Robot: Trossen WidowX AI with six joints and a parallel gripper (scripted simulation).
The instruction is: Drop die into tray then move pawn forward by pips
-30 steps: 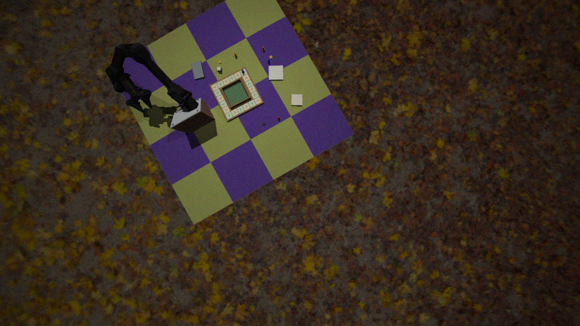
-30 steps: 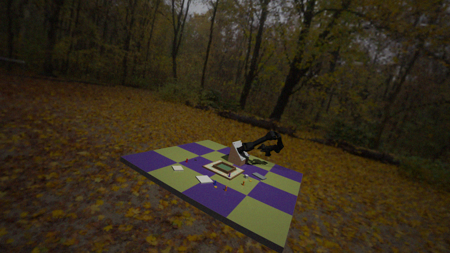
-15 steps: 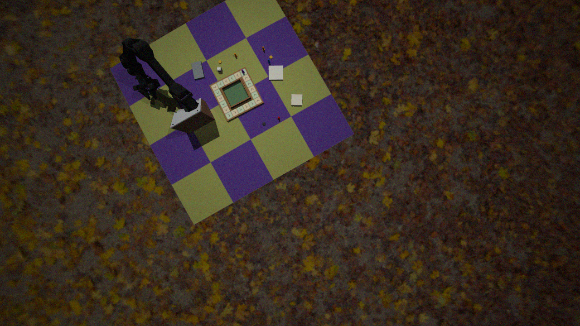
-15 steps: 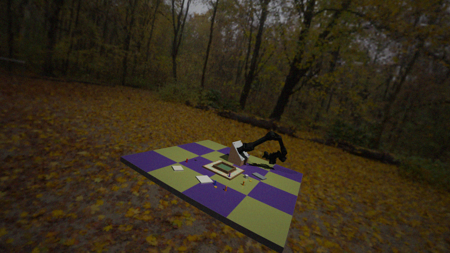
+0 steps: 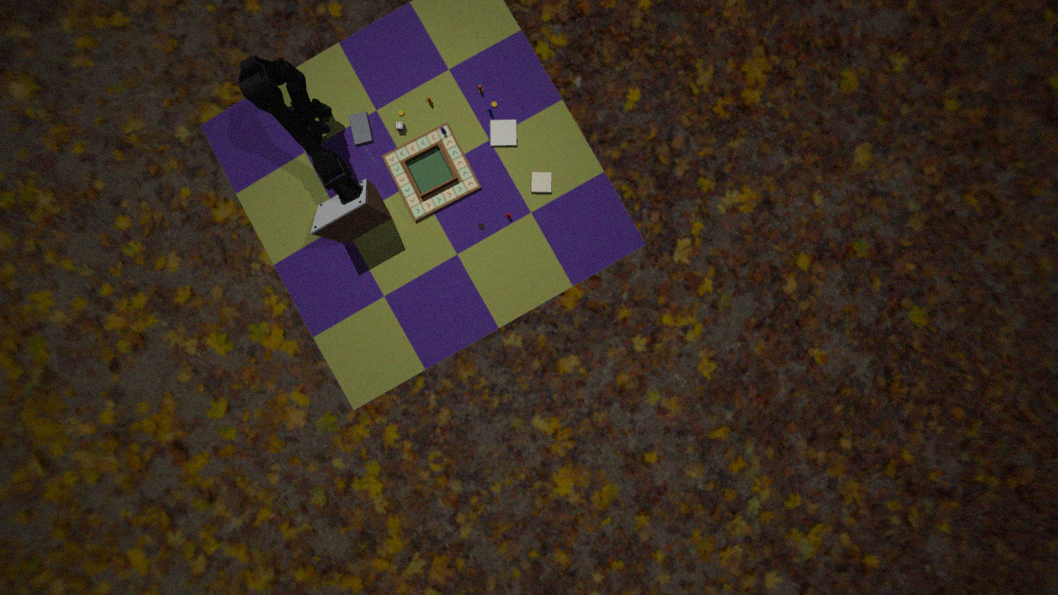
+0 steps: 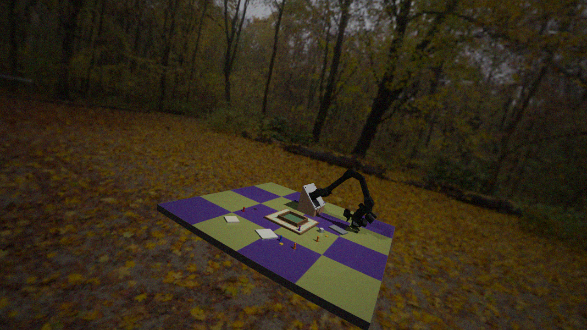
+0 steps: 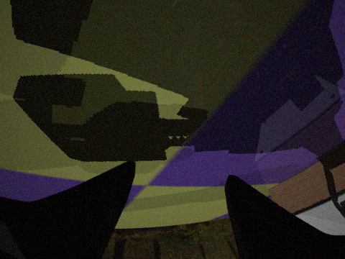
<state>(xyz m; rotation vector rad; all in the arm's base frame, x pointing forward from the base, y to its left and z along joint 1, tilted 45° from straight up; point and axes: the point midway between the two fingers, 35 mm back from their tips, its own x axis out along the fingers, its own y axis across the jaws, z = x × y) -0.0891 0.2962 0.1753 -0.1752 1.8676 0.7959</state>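
My gripper tip is 320 mm short of the white die, 80 mm to the left of it and 10 mm above it. Round my gripper tip: grey card: 180 mm ahead, 20 mm to the right, 10 mm below; green dice tray: 360 mm ahead, 290 mm to the right, 10 mm below; purple pawn: 470 mm ahead, 170 mm to the right, 10 mm above.
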